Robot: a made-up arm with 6 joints.
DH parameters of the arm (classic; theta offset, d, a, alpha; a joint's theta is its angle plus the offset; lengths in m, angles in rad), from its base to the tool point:
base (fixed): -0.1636 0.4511 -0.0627 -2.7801
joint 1: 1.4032 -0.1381 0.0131 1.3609
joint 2: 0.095 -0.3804 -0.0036 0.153
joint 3: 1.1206 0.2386 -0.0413 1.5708
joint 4: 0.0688 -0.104 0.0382 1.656
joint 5: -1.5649 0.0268 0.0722 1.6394
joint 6: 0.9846 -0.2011 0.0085 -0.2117
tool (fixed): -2.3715 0.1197 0 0
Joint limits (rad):
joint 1: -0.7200..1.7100
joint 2: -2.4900..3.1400
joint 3: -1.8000..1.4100
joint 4: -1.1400..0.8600
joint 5: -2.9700..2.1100
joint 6: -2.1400..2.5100
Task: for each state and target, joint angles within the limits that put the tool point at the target. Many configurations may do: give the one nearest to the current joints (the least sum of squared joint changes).
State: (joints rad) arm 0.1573 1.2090 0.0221 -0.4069 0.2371 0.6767
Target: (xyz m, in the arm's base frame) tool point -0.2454 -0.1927 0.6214
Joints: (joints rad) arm -0.7200 1.5493 0.2285 -0.5886 1.0027 0.7590
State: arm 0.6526 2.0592 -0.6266 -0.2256 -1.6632 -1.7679
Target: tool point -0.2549 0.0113 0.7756
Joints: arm 1.3064 2.2370 -0.4262 0.0602 -2.0031 -1.7057
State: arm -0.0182 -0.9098 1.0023 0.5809 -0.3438 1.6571
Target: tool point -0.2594 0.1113 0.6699
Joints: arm -0.2665 -0.8318 1.2556 0.3762 -0.6786 1.6853
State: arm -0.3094 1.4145 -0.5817 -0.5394 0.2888 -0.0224
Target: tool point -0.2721 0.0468 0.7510
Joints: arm 0.1811 1.4798 -0.4148 -0.7588 0.0418 -0.1424
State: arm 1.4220 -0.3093 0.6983 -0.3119 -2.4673 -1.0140
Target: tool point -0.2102 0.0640 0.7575
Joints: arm 1.5236 0.2451 1.3811 -0.4914 -2.9700 -1.2715
